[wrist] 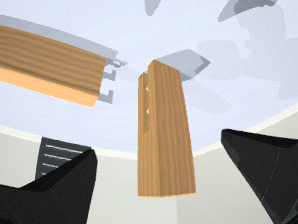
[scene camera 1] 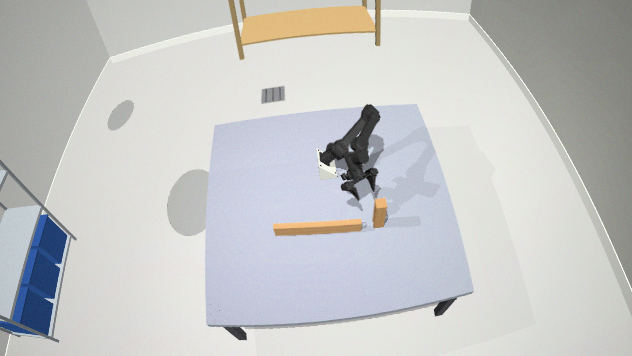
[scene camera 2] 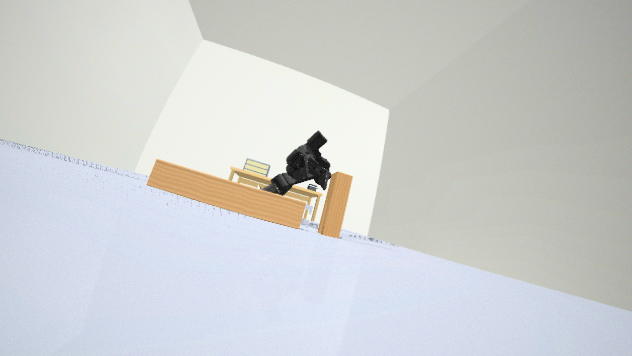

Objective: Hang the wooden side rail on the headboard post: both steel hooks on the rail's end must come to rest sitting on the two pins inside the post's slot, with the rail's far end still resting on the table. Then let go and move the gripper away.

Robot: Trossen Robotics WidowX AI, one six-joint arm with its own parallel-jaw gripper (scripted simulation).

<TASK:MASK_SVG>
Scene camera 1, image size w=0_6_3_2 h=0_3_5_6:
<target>wooden side rail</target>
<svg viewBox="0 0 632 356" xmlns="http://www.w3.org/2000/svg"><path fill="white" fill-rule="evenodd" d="M366 221L347 219L273 224L273 231L275 236L357 232L366 227L362 226L362 223L366 224Z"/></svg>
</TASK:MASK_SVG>
